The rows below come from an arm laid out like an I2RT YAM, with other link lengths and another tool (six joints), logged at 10 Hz.
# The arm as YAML. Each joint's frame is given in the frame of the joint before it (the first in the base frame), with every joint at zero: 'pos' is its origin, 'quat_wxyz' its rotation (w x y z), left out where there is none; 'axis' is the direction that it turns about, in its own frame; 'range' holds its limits. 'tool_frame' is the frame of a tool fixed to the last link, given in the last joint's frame.
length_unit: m
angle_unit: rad
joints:
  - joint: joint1
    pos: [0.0, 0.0, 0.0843]
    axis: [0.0, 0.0, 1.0]
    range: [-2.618, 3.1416]
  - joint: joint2
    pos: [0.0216, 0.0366, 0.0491]
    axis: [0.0, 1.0, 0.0]
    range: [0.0, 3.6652]
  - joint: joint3
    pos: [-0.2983, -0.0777, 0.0]
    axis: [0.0, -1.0, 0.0]
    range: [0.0, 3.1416]
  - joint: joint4
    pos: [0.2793, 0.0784, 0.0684]
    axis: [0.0, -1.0, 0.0]
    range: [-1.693, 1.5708]
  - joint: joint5
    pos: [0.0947, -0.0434, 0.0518]
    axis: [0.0, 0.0, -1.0]
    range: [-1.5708, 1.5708]
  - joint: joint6
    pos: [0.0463, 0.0, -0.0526]
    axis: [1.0, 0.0, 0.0]
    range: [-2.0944, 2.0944]
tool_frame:
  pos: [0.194, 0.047, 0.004]
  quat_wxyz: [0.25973, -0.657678, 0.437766, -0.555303]
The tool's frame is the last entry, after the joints.
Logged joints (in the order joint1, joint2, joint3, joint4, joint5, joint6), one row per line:
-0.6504 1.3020 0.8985 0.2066 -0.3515 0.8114
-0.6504 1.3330 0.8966 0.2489 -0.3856 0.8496
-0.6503 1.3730 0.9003 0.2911 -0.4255 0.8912
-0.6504 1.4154 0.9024 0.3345 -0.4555 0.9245
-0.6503 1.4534 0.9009 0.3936 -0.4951 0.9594
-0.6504 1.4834 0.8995 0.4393 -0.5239 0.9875
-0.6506 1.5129 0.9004 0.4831 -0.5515 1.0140
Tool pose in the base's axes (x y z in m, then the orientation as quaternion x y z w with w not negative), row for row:
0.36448 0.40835 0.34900 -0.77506 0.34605 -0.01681 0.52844
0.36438 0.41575 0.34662 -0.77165 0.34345 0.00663 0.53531
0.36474 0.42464 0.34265 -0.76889 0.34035 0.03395 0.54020
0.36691 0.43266 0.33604 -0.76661 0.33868 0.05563 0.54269
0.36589 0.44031 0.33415 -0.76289 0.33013 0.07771 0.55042
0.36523 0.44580 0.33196 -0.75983 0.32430 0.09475 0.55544
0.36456 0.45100 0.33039 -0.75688 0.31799 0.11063 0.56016
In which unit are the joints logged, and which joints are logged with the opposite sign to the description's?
The joints are logged in radians. Opposite sign: joint1.
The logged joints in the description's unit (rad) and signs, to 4 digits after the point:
0.6504 1.3020 0.8985 0.2066 -0.3515 0.8114
0.6504 1.3330 0.8966 0.2489 -0.3856 0.8496
0.6503 1.3730 0.9003 0.2911 -0.4255 0.8912
0.6504 1.4154 0.9024 0.3345 -0.4555 0.9245
0.6503 1.4534 0.9009 0.3936 -0.4951 0.9594
0.6504 1.4834 0.8995 0.4393 -0.5239 0.9875
0.6506 1.5129 0.9004 0.4831 -0.5515 1.0140

